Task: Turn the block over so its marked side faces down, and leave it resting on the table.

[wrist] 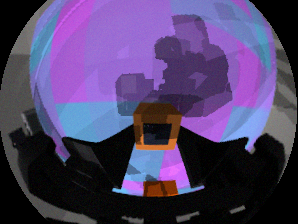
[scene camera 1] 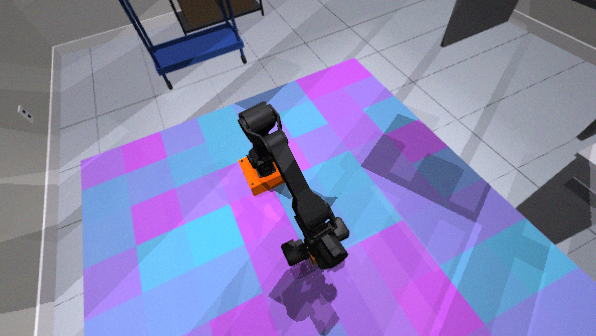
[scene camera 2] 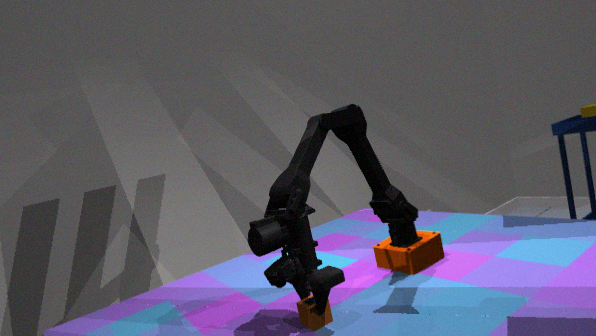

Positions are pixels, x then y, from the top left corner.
gripper: wrist; scene camera 1 316, 250; scene camera 2
same spot on gripper: (wrist: 206, 162) = (scene camera 2: 296, 280)
